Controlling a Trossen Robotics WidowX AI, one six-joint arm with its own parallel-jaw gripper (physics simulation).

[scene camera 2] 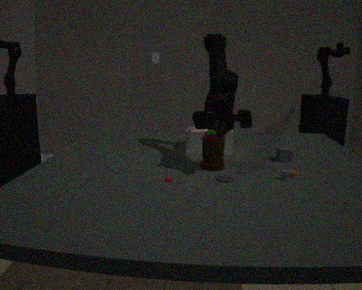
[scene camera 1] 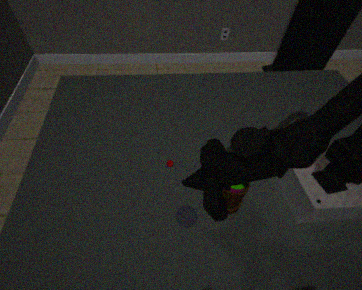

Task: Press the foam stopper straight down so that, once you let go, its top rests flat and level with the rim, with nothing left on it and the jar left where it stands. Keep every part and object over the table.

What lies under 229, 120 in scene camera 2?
My gripper.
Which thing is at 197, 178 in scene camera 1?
My gripper.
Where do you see a brown jar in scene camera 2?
212, 149
